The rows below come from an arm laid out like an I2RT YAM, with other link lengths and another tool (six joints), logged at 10 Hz.
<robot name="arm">
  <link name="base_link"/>
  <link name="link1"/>
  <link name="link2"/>
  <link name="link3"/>
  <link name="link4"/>
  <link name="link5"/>
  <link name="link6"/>
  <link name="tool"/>
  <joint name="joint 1" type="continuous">
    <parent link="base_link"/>
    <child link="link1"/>
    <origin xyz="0 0 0.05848" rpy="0 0 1.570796"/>
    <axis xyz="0 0 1"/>
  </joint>
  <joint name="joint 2" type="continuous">
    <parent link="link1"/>
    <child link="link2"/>
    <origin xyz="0.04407 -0.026 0.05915" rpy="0 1.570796 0"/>
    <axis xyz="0 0 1"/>
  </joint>
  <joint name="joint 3" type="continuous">
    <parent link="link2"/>
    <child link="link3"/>
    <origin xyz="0 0.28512 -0.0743" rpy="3.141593 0 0"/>
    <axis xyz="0 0 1"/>
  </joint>
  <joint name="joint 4" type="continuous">
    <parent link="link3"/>
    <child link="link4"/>
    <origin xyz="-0.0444 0.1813 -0.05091" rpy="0 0 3.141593"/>
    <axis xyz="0 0 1"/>
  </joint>
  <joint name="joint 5" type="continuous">
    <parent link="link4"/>
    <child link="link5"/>
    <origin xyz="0.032 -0.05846 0.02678" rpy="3.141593 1.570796 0"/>
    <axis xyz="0 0 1"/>
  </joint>
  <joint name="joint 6" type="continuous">
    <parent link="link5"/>
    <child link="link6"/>
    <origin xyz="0 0.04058 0.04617" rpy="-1.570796 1.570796 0"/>
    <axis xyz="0 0 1"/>
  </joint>
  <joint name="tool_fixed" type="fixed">
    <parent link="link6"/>
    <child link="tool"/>
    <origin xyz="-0.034 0.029 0.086" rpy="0 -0.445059 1.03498"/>
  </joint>
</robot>
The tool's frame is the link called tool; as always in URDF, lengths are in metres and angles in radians. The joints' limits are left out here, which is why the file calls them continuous.
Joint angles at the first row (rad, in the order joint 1, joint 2, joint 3, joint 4, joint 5, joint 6):
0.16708 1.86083 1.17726 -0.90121 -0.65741 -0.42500
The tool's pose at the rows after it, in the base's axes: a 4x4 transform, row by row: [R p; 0 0 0 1], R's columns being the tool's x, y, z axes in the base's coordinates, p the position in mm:
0.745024, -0.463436, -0.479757, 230.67; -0.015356, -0.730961, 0.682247, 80.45; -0.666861, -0.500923, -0.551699, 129.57; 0, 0, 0, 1
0.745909, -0.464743, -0.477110, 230.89; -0.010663, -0.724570, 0.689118, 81.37; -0.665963, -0.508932, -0.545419, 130.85; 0, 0, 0, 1
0.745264, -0.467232, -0.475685, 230.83; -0.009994, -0.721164, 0.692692, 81.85; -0.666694, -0.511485, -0.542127, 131.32; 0, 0, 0, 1
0.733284, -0.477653, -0.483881, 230.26; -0.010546, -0.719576, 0.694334, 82.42; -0.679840, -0.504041, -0.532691, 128.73; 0, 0, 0, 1
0.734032, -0.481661, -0.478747, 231.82; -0.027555, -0.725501, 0.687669, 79.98; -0.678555, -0.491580, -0.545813, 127.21; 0, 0, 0, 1
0.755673, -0.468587, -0.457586, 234.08; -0.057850, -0.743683, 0.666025, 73.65; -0.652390, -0.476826, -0.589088, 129.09; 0, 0, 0, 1
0.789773, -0.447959, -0.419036, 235.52; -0.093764, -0.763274, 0.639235, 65.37; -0.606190, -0.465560, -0.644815, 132.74; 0, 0, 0, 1
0.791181, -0.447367, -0.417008, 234.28; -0.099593, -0.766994, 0.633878, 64.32; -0.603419, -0.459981, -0.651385, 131.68; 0, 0, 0, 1
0.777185, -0.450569, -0.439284, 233.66; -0.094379, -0.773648, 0.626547, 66.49; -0.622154, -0.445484, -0.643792, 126.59; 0, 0, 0, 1
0.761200, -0.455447, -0.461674, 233.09; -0.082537, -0.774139, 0.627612, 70.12; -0.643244, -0.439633, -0.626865, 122.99; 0, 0, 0, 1
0.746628, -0.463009, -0.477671, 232.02; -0.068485, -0.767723, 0.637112, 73.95; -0.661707, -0.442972, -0.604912, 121.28; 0, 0, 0, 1
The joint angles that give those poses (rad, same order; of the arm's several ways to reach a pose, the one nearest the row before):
0.16870 1.85875 1.18190 -0.90465 -0.66795 -0.42336
0.16720 1.85618 1.18366 -0.90500 -0.67771 -0.42188
0.16683 1.85516 1.18386 -0.90449 -0.68195 -0.41879
0.16718 1.86819 1.18313 -0.90621 -0.68623 -0.41589
0.16500 1.87221 1.18523 -0.90233 -0.66826 -0.41000
0.16146 1.85322 1.18544 -0.89552 -0.62222 -0.40935
0.15648 1.81434 1.17117 -0.87326 -0.56569 -0.40898
0.15770 1.80990 1.16074 -0.86532 -0.55660 -0.40730
0.16731 1.83356 1.16068 -0.86687 -0.55608 -0.40804
0.17594 1.85671 1.16618 -0.87396 -0.56844 -0.40803
0.18077 1.87188 1.17016 -0.88092 -0.59004 -0.40614

